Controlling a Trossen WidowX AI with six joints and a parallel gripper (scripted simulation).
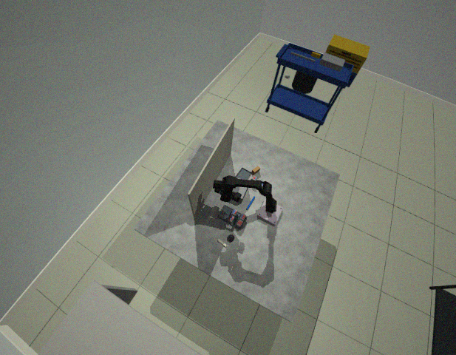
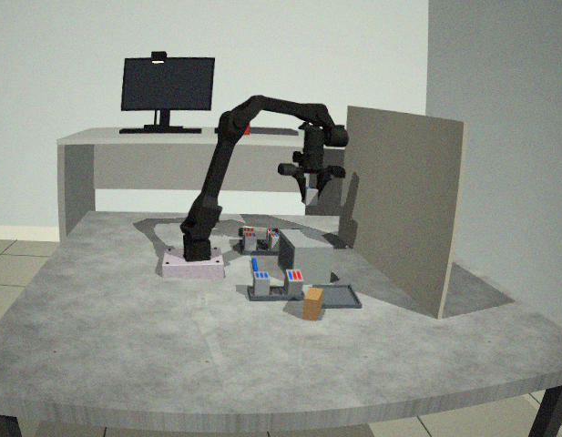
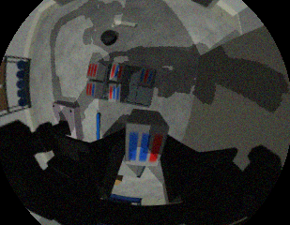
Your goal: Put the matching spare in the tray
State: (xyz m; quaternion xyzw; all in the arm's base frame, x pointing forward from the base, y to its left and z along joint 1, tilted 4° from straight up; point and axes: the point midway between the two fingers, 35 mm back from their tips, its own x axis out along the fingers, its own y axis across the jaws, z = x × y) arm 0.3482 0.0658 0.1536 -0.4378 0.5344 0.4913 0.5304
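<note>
Now: gripper tip 320 mm to the left of the dark flat tray, 160 mm above it and 50 mm past it. Also, from my gripper tip: rack: 160 mm below, 80 mm to the left, 70 mm behind; then grey mounted unit: 130 mm to the right, 120 mm below, 70 mm behind; then grey spare block: 20 mm above.
</note>
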